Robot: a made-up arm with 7 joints.
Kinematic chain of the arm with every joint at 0, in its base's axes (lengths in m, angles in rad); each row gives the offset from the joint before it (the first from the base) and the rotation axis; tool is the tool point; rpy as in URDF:
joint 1: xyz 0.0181 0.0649 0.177 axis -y
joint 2: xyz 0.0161 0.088 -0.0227 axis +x
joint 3: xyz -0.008 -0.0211 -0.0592 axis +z
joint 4: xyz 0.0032 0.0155 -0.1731 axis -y
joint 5: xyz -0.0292 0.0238 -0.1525 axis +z
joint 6: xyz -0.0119 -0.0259 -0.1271 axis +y
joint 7: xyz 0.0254 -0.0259 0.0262 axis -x
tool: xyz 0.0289 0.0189 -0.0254 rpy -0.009 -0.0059 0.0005
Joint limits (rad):
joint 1: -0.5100..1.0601
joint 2: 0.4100..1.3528
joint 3: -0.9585..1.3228
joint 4: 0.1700..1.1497
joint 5: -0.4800..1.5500
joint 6: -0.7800..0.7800
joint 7: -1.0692..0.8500
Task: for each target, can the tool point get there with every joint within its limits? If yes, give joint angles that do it. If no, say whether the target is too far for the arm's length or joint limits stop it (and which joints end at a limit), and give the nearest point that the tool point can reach.
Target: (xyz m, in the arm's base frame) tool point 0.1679 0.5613 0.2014
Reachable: yes | joints 0.5453 1.1137 0.8273 0.9055 -0.0246 0.0424 -0.8222
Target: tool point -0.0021 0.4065 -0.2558
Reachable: yes | joints -0.2572 0.5628 0.2514 0.3178 -0.1472 -0.4547 0.0358
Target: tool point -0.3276 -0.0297 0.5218
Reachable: no: joint limits stop it (at a limit: joint 1, joint 2, joint 4, joint 7) | nearest point -0.0721 0.5023 0.3173 | short by 0.625 m
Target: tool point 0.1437 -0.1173 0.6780
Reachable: no: joint limits stop it (at a limit: joint 1, joint 2, joint 4, joint 7) | nearest point 0.4538 0.1751 0.2440 | short by 0.608 m
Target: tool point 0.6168 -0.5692 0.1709
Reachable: no: too far | nearest point 0.4971 0.0428 0.1227 | short by 0.625 m
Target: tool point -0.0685 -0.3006 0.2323
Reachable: no: joint limits stop it (at a limit: joint 1, joint 2, joint 3, joint 4, joint 7) | nearest point -0.0443 0.0784 -0.2377 | short by 0.604 m
